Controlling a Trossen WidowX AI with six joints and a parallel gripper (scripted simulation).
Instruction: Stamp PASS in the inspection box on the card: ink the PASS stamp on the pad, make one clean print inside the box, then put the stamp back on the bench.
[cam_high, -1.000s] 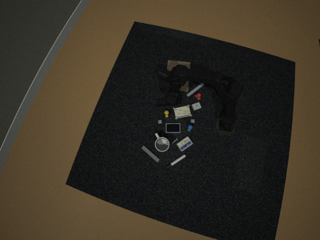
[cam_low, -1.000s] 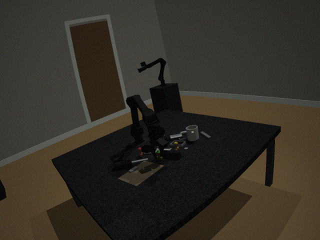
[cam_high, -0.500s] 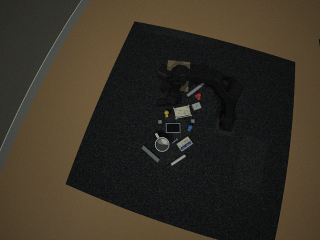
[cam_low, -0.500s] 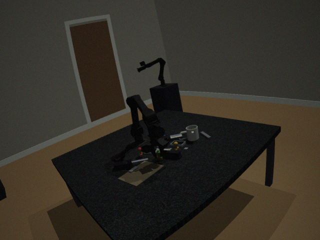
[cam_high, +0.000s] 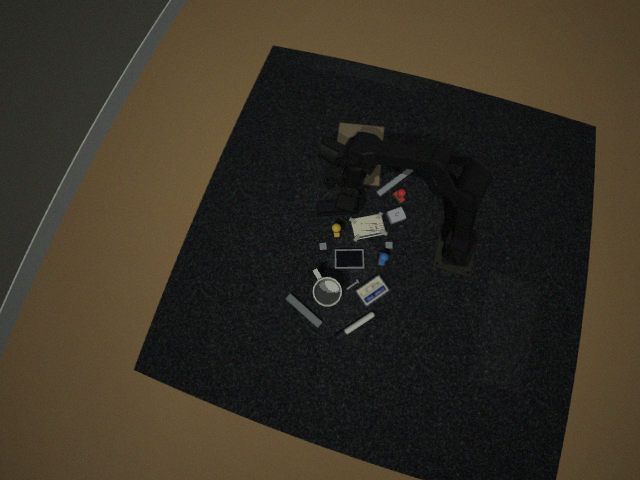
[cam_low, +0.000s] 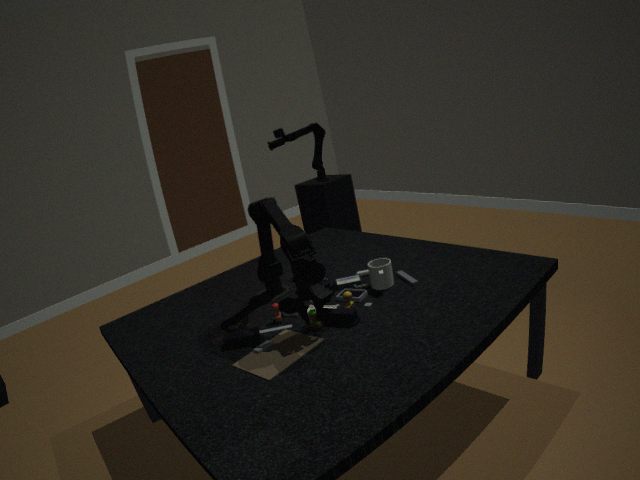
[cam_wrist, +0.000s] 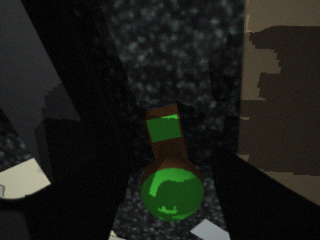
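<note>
Now: gripper tip 10 mm above the PASS stamp. Also, from my gripper tip: yellow-knob stamp (130 mm to the left, 20 mm ahead, 10 mm below); red-knob stamp (150 mm behind, 20 mm to the right, 10 mm below); cream card (90 mm to the left, 80 mm behind, 30 mm below).
</note>
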